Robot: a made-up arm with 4 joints.
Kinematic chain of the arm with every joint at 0, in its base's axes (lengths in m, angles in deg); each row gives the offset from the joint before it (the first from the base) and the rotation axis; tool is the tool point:
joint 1: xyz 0 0 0.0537 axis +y
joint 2: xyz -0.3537 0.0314 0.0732 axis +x
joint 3: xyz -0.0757 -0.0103 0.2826 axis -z
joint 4: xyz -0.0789 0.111 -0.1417 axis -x
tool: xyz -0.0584 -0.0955 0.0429
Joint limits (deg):
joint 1: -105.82..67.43
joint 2: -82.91..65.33
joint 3: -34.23..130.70
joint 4: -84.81..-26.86
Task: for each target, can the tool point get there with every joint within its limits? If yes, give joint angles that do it. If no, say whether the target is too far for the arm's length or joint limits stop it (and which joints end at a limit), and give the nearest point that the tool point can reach.
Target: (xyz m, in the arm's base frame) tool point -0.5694 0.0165 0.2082
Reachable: yes | joints -0.40 6.50 -6.80 -55.55
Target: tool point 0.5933 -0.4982 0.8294
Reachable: no: too far | nearest point 0.0548 -0.0395 0.5593 | short by 0.757 m
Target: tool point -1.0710 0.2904 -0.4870
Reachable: no: too far | nearest point -0.5290 0.1249 -0.2134 | short by 0.629 m
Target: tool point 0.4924 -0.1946 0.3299
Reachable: no: joint limits stop it (at a limit: joint 1, joint 3, joint 4) | nearest point 0.0755 -0.0371 0.4479 | short by 0.461 m
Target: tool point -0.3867 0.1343 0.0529
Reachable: yes | joints -25.34 0.18 117.24 -52.47
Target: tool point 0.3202 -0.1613 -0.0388
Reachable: no: joint limits stop it (at a limit: joint 1, joint 2, joint 4) | nearest point 0.1211 0.0942 -0.2653 | short by 0.395 m
